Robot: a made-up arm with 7 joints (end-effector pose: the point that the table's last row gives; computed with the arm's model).
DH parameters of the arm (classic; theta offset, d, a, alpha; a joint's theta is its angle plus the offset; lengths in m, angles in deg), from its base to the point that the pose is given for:
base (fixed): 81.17 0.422 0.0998 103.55
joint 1: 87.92 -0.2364 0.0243 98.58
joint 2: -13.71 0.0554 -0.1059 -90
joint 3: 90 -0.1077 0.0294 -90
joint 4: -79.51 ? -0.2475 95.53
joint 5: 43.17 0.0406 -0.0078 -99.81
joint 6: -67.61 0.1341 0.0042 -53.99
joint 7: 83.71 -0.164 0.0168 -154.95
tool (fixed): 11.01 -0.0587 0 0
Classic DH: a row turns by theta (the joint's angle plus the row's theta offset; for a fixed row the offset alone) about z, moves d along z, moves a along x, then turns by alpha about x.
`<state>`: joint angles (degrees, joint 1 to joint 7).
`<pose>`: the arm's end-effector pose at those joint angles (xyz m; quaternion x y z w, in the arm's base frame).
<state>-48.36 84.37 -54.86 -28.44 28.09 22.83 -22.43</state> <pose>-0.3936 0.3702 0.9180 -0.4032 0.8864 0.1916 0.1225</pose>
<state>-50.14 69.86 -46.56 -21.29 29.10 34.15 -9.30</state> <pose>-0.5658 0.3037 0.8439 -0.6430 0.7047 0.1595 0.2542</pose>
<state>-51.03 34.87 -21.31 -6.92 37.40 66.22 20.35</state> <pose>-0.7444 0.0809 0.5136 -0.9199 0.1501 -0.0156 0.3619</pose>
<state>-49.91 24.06 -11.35 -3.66 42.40 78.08 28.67</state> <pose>-0.7335 0.0405 0.3975 -0.9310 0.0199 -0.0715 0.3573</pose>
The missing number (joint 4, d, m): 0.2138
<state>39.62 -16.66 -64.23 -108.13 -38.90 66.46 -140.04</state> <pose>-0.4593 -0.1122 0.2518 -0.4942 0.3491 0.7502 0.2667</pose>
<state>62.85 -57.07 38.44 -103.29 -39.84 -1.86 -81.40</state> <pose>0.2682 0.3622 0.2138 -0.5980 -0.7156 0.3390 0.1241</pose>
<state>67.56 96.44 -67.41 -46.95 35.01 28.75 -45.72</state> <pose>-0.3556 -0.3518 0.5280 -0.1212 0.3634 0.9149 0.1275</pose>
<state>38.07 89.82 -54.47 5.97 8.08 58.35 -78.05</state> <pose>-0.6808 -0.0702 0.7563 -0.2754 0.6840 0.5475 0.3956</pose>
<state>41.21 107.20 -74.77 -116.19 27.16 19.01 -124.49</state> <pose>0.0276 -0.0973 0.3863 0.0367 -0.0080 -0.3442 0.9381</pose>
